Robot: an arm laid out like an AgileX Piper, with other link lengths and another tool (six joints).
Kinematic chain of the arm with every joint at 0, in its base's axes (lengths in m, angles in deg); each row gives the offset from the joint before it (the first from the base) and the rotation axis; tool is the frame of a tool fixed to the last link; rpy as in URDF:
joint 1: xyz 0 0 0.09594 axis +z
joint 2: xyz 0 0 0 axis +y
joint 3: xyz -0.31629 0 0.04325 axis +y
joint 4: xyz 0.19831 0 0.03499 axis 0.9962 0 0.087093
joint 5: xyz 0 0 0 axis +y
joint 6: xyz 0.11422 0 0.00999 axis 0.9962 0 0.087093
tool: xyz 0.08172 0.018 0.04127 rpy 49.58 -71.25 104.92
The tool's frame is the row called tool.
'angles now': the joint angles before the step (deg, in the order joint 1, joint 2, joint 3, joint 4, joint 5, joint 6). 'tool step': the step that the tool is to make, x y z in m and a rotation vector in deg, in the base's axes. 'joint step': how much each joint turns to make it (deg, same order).
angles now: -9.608, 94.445, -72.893, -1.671, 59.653, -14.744
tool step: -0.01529, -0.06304, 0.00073, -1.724, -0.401, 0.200
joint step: -13.003, -0.001, -0.104, 2.053, -0.903, -14.217
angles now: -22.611, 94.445, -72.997, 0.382, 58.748, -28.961
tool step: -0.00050, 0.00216, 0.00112, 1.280, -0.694, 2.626
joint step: -1.334, 0.001, 0.001, 2.826, -0.001, -4.926
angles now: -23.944, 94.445, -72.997, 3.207, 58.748, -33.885
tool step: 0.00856, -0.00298, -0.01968, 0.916, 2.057, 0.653
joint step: 0.000, 3.656, -0.099, 0.231, -1.267, -0.819
